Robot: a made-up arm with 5 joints.
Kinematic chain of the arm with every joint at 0, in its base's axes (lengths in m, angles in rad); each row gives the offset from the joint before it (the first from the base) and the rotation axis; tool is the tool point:
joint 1: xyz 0 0 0.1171 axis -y
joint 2: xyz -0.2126 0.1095 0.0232 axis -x
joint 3: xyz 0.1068 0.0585 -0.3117 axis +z
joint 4: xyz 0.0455 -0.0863 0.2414 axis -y
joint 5: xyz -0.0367 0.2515 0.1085 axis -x
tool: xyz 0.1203 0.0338 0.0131
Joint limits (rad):
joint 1: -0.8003..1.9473
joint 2: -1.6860..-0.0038
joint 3: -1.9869..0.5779
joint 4: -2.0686..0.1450
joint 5: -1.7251..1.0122
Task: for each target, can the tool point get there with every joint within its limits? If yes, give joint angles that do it. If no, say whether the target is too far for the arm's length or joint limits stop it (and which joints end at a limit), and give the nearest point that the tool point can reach.
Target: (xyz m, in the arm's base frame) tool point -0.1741 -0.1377 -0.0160
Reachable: no: joint limits stop it (at a limit: joint 1, joint 2, joint 3) | nearest point -0.1219 -0.0600 0.0211 | short by 0.101 m
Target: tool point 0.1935 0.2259 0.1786
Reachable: yes | joints -0.5166 -0.9468 -0.2738 -0.7431 -0.9734
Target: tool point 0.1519 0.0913 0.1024
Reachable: yes | joints 1.1315 -1.1227 -1.6010 -0.9611 -1.2463
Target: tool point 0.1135 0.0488 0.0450
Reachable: yes | joints -0.4992 -0.2609 -1.2297 -0.6865 -0.6508
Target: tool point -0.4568 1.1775 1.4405
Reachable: no: too far | nearest point -0.1029 0.3352 0.4154 | short by 1.373 m
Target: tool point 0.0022 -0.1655 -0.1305
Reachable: no: joint limits stop it (at a limit: joint 2, joint 3) | nearest point 0.0014 -0.0580 -0.0405 | short by 0.140 m
